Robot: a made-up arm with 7 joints.
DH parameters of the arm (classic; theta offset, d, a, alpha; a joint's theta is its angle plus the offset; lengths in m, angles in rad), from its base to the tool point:
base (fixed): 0 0.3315 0.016 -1.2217
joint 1: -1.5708 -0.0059 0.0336 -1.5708
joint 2: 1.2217 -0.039 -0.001 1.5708
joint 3: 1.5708 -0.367 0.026 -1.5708
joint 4: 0 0.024 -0.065 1.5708
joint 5: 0 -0.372 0 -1.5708
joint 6: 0 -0.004 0.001 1.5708
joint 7: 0 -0.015 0.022 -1.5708
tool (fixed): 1.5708 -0.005 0 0
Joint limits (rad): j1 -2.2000..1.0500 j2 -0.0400..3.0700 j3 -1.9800..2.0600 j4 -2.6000..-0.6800 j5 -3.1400..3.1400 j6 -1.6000..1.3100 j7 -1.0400..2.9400
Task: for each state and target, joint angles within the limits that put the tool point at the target. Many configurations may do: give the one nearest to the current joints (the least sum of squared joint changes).
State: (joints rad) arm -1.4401 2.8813 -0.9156 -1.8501 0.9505 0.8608 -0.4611
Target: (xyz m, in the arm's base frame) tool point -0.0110 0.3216 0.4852
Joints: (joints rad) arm -1.8289 3.0700 -1.3710 -2.3262 0.9569 0.8723 -0.6360
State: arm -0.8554 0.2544 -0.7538 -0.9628 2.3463 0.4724 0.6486
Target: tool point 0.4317 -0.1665 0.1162
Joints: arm -0.5350 0.5097 -0.7859 -1.8553 2.3356 0.4876 0.6417
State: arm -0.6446 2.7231 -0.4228 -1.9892 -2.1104 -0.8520 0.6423
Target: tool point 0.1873 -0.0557 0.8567
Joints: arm -0.4049 3.0700 0.0722 -1.7058 -2.1506 -0.8083 0.6221
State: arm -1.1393 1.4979 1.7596 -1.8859 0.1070 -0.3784 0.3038
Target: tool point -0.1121 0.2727 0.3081
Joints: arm -1.4160 0.9373 1.8386 -2.5421 0.1057 -0.4641 0.2939
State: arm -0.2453 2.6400 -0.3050 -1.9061 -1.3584 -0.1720 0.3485
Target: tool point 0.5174 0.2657 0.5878
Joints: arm 0.5312 2.7957 -0.1018 -1.4169 -1.4052 -0.0572 0.3089
